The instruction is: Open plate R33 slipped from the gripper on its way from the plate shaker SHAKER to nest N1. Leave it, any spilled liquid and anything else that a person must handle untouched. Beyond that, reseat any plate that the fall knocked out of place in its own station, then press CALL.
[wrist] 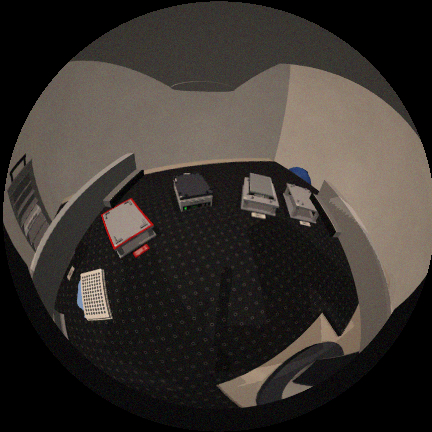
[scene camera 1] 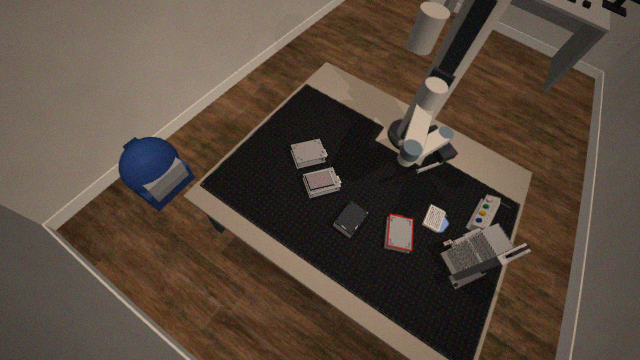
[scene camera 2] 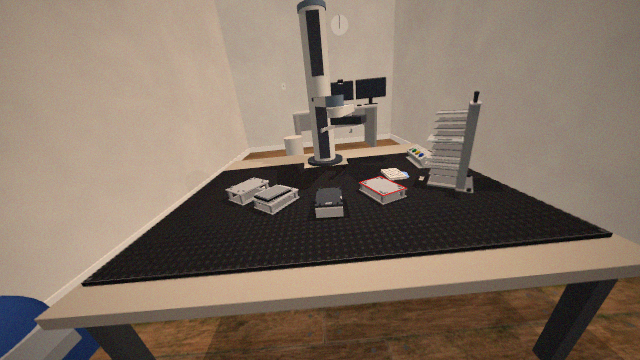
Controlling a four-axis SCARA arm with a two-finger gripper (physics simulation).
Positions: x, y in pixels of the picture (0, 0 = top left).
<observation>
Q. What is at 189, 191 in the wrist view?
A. A dark station.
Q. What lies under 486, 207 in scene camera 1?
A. A button box.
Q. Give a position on a dark station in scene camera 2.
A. At 328, 203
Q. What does my gripper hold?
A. Nothing.
</observation>
